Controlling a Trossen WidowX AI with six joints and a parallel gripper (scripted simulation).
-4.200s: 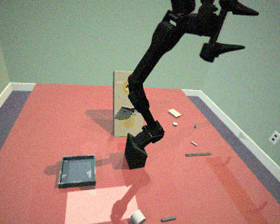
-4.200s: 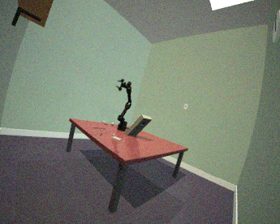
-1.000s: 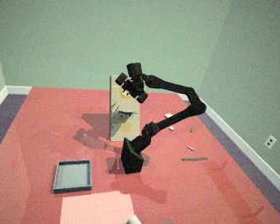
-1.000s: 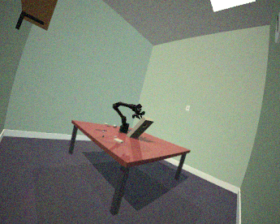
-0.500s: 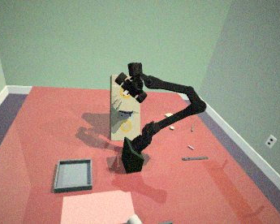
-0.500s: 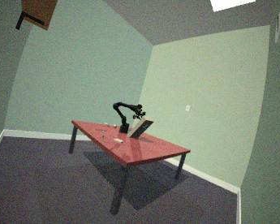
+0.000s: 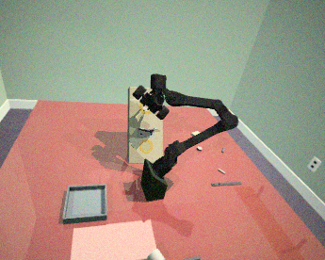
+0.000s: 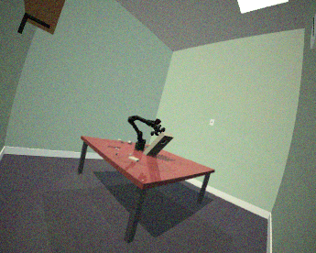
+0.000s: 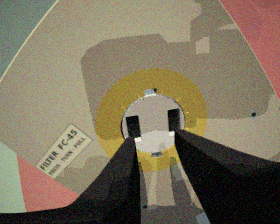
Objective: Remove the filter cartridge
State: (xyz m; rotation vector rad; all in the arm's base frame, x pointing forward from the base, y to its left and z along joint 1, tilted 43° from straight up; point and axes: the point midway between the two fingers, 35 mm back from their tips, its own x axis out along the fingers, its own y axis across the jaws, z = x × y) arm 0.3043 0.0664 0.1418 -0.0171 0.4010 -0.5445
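Right now the round grey filter cartridge is 30 mm ahead of my gripper tip, 10 mm to the right of it and 30 mm below it. Round my gripper tip: tan service panel (20 mm behind, 100 mm below); grey tray (330 mm behind, 340 mm to the left, 250 mm below).
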